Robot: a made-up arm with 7 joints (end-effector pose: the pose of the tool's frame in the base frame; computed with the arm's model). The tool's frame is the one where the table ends. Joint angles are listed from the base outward.
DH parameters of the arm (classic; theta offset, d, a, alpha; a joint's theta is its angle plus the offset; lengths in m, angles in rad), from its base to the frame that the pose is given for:
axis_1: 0 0.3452 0 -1.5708
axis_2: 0 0 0 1.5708
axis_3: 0 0.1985 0.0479 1.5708
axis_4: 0 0 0.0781 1.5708
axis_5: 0 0.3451 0 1.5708
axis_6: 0 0 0.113 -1.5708
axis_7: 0 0.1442 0 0
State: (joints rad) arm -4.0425 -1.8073 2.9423 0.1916 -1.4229 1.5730 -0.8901
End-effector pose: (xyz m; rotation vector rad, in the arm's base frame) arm -0.3074 0.1017 0.2471 0.0651 -1.3159 1.1702
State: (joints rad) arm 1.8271 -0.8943 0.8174 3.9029 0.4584 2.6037 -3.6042
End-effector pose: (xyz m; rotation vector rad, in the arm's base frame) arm 0.1216 -0.4085 0.5373 -1.2064 -0.8593 1.0536
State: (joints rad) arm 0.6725 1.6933 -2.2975 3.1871 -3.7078 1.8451 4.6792
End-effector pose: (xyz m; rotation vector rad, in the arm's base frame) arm 0.3977 0.4228 0.0776 -1.0595 -2.4611 0.3546
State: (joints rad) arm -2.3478 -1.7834 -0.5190 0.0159 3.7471 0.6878 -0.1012
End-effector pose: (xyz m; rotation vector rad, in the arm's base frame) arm -0.2578 -0.1616 0.5303 1.0512 -0.6982 -1.5724
